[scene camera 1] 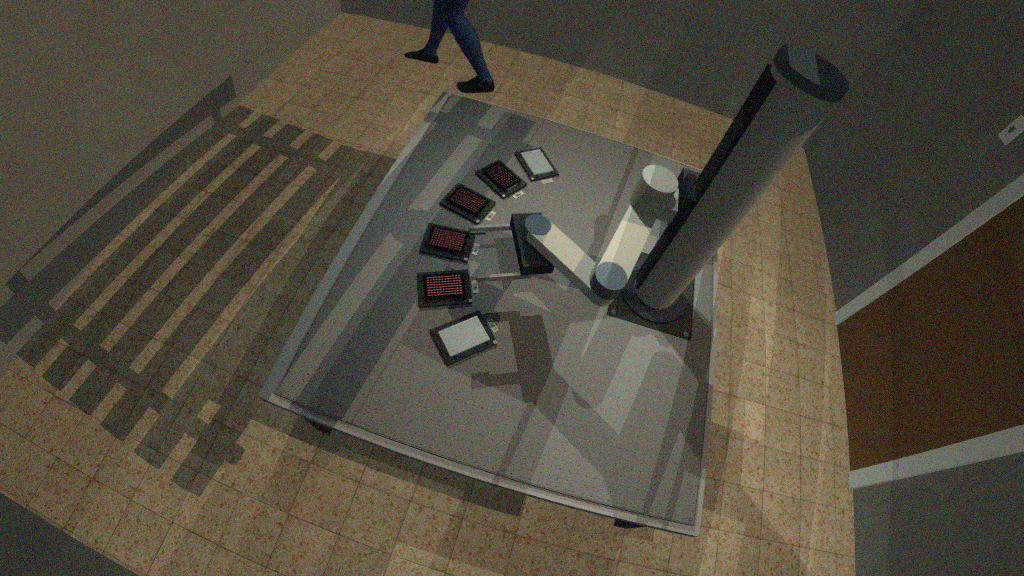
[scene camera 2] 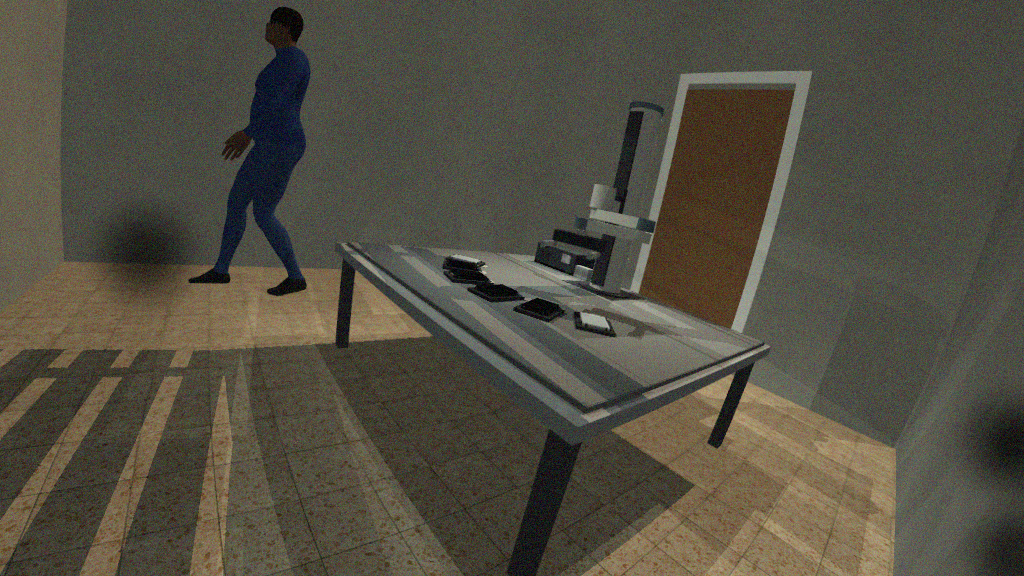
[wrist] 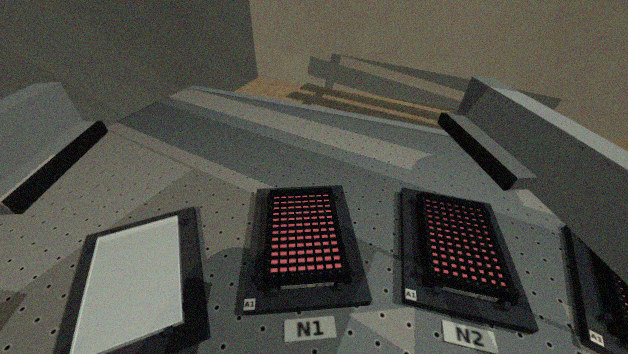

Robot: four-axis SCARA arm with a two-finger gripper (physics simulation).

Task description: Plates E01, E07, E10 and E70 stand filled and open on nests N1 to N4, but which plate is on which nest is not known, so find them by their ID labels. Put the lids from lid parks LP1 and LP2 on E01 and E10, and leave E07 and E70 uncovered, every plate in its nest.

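Frame: origin at the arm's base, x ahead, y left, z up, level; centimetres.
Seen in the pictures: gripper, fingertip midpoint: (scene camera 1: pixel 472 253) (scene camera 2: pixel 565 250) (wrist: pixel 278 101); arm's base at its link origin: (scene camera 1: pixel 652 292) (scene camera 2: pixel 603 292).
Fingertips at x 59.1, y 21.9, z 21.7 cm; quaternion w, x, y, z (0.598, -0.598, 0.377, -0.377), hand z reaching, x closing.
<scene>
Pixels of each thing's top centre, then the offset from my fingertips to it. "pt": a spot on its surface instead. Level surfaces: height alone.
- uncovered plate with red wells, top centre: (wrist: pixel 303 226) (scene camera 1: pixel 444 284) (scene camera 2: pixel 541 304) dx +7.4, dy +2.0, dz -17.8 cm
- third plate at its top centre: (scene camera 1: pixel 467 199) (scene camera 2: pixel 469 273) dx +12.1, dy -33.8, dz -17.8 cm
- fourth plate at its top centre: (scene camera 1: pixel 501 174) (scene camera 2: pixel 462 263) dx +4.5, dy -50.2, dz -17.8 cm
- pale lid at its top centre: (wrist: pixel 133 273) (scene camera 1: pixel 463 335) (scene camera 2: pixel 594 319) dx -3.7, dy +15.8, dz -18.7 cm
- dark box with a pale label, surface spot: (scene camera 2: pixel 549 255) pt dx -62.6, dy -65.9, dz -14.2 cm
- table at its surface level: dz -20.5 cm
My gripper (scene camera 1: pixel 477 253) (wrist: pixel 278 101) is open and empty, fingers spread wide above the table, their tips toward the N1 and N2 plates. An uncovered plate with red wells (scene camera 1: pixel 444 285) (scene camera 2: pixel 540 308) (wrist: pixel 305 232) sits on N1, another (scene camera 1: pixel 449 240) (scene camera 2: pixel 495 291) (wrist: pixel 462 242) on N2. The third plate (scene camera 1: pixel 467 202) is cut off at the wrist view's right edge; the fourth plate (scene camera 1: pixel 501 177) also stands open. A pale lid (scene camera 1: pixel 464 336) (scene camera 2: pixel 593 322) (wrist: pixel 131 285) lies on the park beside N1, another lid (scene camera 1: pixel 537 163) at the row's far end. The pale ID strips below the plates are unreadable.
The arm's column (scene camera 1: pixel 730 186) (scene camera 2: pixel 637 157) stands at the table's rear edge. A dark box with a pale label (scene camera 2: pixel 549 255) shows near the arm. A person in blue (scene camera 1: pixel 465 39) (scene camera 2: pixel 275 121) is beyond the table (scene camera 1: pixel 458 437) (scene camera 2: pixel 644 372).
</scene>
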